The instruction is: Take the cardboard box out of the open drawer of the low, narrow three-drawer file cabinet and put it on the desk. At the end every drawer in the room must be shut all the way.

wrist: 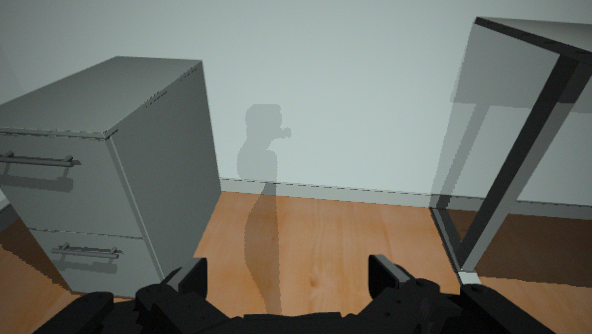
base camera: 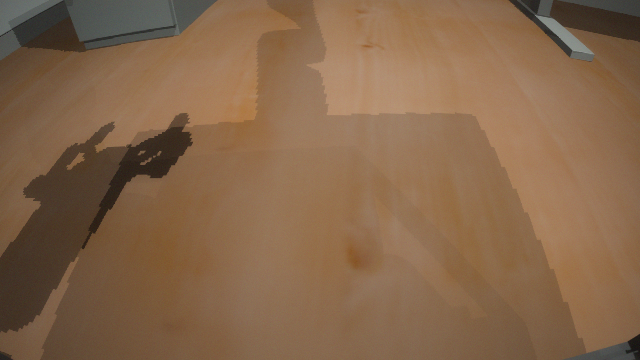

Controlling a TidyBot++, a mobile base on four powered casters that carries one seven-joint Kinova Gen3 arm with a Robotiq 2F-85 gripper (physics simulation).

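Observation:
The cardboard box and an open drawer do not show in either view. A grey cabinet (base camera: 125,19) (wrist: 165,150) stands at the left in the wrist view, and its lower part shows at the upper left in the base view. Two drawer fronts with bar handles show on it, both flush. I cannot tell whether it is the three-drawer one. A desk (wrist: 560,33) stands at the right in the wrist view; its foot (base camera: 565,37) shows at the upper right in the base view. My gripper (wrist: 288,274) is open and empty, in front of the gap between cabinet and desk.
A pale wall (wrist: 350,100) with a baseboard (wrist: 325,191) runs behind the cabinet and desk. Wooden floor (base camera: 400,75) (wrist: 340,240) lies between them. Shadows of the arm and base fall on the floor, and a shadow also falls on the wall. The desk's dark leg (wrist: 520,150) slants down at the right.

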